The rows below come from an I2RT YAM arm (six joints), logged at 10 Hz.
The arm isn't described. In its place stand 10 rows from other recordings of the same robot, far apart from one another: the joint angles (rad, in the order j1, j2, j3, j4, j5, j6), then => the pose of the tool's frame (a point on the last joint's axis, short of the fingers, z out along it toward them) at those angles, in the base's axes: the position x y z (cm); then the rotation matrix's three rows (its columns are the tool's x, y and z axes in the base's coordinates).
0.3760 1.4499 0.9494 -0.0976 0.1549 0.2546 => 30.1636 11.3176 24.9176; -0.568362 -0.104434 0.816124; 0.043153 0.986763 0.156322; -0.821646 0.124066 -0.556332
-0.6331 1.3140 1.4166 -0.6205 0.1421 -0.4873 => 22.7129 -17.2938 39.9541; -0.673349 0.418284 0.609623; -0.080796 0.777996 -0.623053; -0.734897 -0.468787 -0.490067
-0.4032 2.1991 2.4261 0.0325 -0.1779 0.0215 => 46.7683 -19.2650 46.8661; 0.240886 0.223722 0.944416; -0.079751 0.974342 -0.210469; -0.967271 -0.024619 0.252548
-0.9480 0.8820 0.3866 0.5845 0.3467 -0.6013 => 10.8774 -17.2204 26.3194; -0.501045 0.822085 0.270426; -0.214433 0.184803 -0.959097; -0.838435 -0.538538 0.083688
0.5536 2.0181 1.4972 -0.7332 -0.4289 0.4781 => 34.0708 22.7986 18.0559; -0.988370 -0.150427 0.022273; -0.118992 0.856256 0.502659; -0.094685 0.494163 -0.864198
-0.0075 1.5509 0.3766 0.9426 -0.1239 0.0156 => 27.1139 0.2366 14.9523; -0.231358 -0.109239 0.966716; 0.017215 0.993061 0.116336; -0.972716 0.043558 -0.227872
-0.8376 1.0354 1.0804 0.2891 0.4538 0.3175 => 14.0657 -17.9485 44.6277; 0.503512 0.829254 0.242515; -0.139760 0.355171 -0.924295; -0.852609 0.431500 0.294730
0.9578 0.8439 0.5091 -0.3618 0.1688 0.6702 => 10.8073 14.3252 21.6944; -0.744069 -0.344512 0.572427; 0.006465 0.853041 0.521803; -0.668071 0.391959 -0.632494
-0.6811 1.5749 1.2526 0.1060 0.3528 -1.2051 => 28.5431 -24.7170 33.3755; -0.856261 0.149342 0.494484; -0.434061 0.310913 -0.845532; -0.280015 -0.938632 -0.201399
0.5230 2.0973 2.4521 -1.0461 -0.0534 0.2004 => 38.5394 22.4394 41.3282; -0.647640 -0.413754 0.639821; -0.143949 0.891038 0.430501; -0.748226 0.186708 -0.636630
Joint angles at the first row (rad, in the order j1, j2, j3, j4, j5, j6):
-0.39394, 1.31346, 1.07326, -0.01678, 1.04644, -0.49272
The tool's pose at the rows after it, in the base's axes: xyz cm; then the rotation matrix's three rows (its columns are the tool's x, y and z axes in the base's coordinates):
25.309 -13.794 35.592; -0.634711 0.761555 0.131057; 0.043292 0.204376 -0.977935; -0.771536 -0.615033 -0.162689
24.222 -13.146 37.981; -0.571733 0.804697 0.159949; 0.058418 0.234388 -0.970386; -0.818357 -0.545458 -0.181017
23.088 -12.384 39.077; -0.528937 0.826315 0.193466; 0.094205 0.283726 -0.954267; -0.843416 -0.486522 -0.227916
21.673 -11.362 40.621; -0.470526 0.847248 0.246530; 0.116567 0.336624 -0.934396; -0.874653 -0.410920 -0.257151
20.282 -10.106 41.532; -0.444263 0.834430 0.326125; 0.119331 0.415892 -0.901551; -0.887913 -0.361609 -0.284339
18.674 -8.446 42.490; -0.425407 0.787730 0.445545; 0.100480 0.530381 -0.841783; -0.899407 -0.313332 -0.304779
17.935 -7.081 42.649; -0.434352 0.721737 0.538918; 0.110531 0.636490 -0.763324; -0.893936 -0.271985 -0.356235
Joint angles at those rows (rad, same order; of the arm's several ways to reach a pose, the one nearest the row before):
-0.39347, 1.29078, 1.12027, -0.14644, 1.02162, -0.40020
-0.38888, 1.25434, 1.19902, -0.28212, 0.99231, -0.30218
-0.38155, 1.22246, 1.24803, -0.42838, 0.95033, -0.18951
-0.36874, 1.17948, 1.29735, -0.54382, 0.89904, -0.09795
-0.34615, 1.12700, 1.31472, -0.62224, 0.82925, -0.05700
-0.30870, 1.06076, 1.32591, -0.68638, 0.72967, -0.04498
-0.26599, 1.03232, 1.34206, -0.76885, 0.63704, -0.00937

